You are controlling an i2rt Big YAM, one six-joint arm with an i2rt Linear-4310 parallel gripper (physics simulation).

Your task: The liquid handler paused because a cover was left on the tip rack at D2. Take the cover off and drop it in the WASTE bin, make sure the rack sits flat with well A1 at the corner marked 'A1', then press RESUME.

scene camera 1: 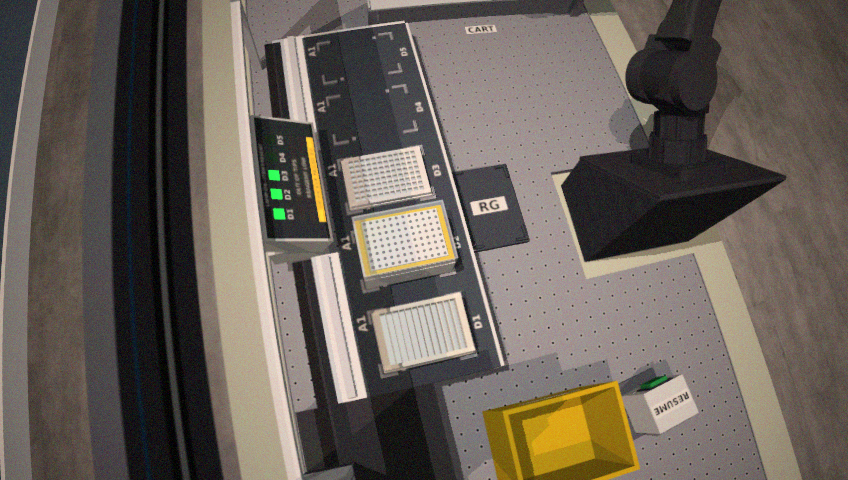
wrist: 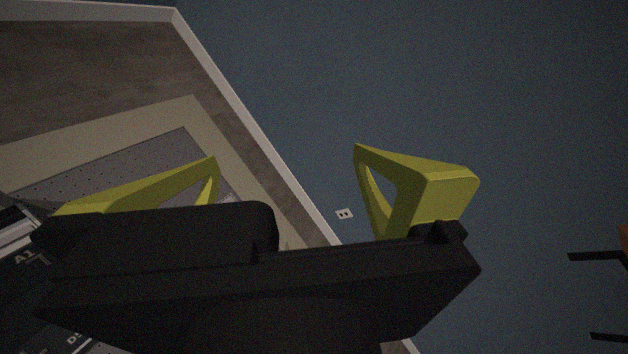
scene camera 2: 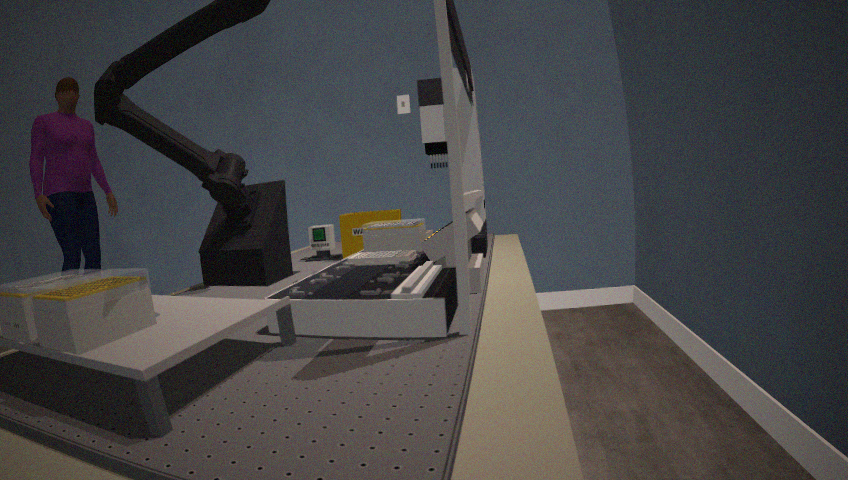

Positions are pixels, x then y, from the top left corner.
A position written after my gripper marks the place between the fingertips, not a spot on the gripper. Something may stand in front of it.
my gripper: wrist 286, 157; not seen in scene camera 1 (out of frame); not seen in scene camera 2 (out of frame)
same spot on yellow WASTE bin: (scene camera 2: 350, 224) = (scene camera 1: 585, 388)
